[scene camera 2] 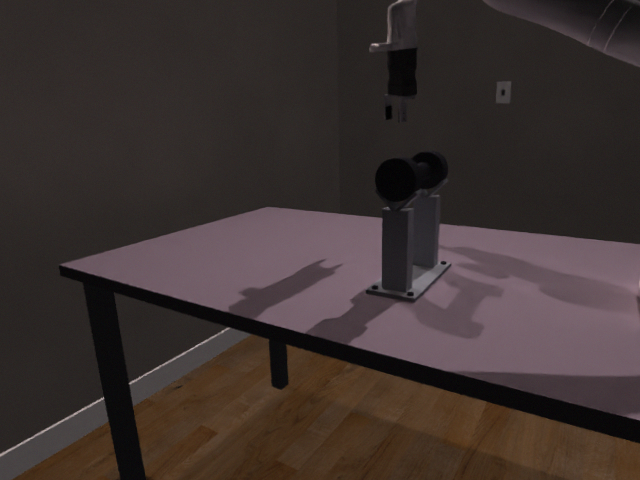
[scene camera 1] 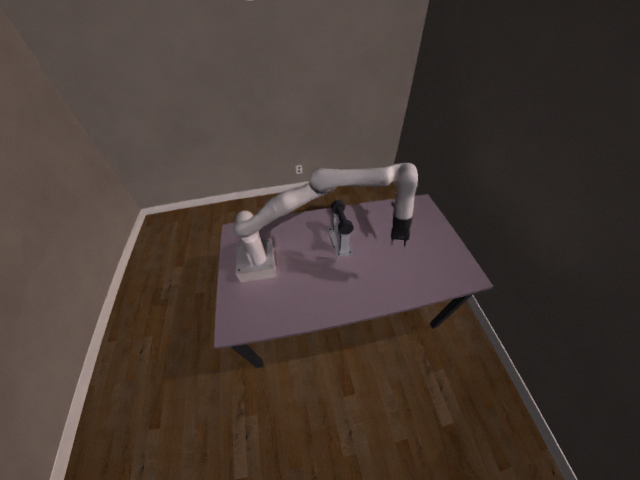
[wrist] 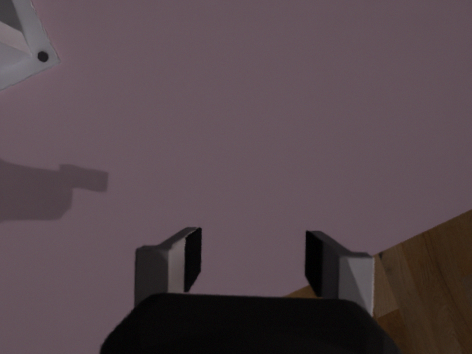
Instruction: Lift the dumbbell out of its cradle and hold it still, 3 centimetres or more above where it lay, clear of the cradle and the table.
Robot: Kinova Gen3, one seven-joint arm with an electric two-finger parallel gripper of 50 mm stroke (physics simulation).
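Frame: origin at the arm's base, x right, y ahead, z up, level; millimetres.
Seen in the pictures: gripper, between the fingertips: (scene camera 2: 395, 120) (scene camera 1: 398, 243) (wrist: 252, 251); arm's base, origin of its link: (scene camera 1: 257, 258).
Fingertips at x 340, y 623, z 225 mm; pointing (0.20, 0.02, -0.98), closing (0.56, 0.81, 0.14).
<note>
Offsets run from my fingertips to a thing's middle. "spot": to the spot under its first point. Level surfaces: height alone.
A black dumbbell @(dy -117, dx -348, dz -102 mm) (scene camera 1: 341, 217) (scene camera 2: 397, 179) lies level in the tops of a grey cradle @(dy -117, dx -348, dz -220 mm) (scene camera 1: 344, 242) (scene camera 2: 397, 250) with two posts on a flat base plate. A corner of the cradle's base plate @(spot: dy -120, dx -238, dz -312 mm) (wrist: 30, 67) shows at the upper left of the wrist view; the dumbbell does not show there. My gripper (scene camera 1: 399, 243) (scene camera 2: 395, 114) (wrist: 252, 251) is open and empty, pointing down. In scene camera 1 it hangs to the right of the cradle, apart from it. In scene camera 2 it appears above the dumbbell's height, with a gap between them.
The cradle stands on a pink table @(dz -320 mm) (scene camera 1: 310, 310) (scene camera 2: 206, 258) (wrist: 250, 125). The arm's base (scene camera 1: 256, 271) is mounted at the table's left part in scene camera 1, and the arm reaches over behind the cradle. The table edge and wooden floor (wrist: 430, 280) show at the lower right of the wrist view.
</note>
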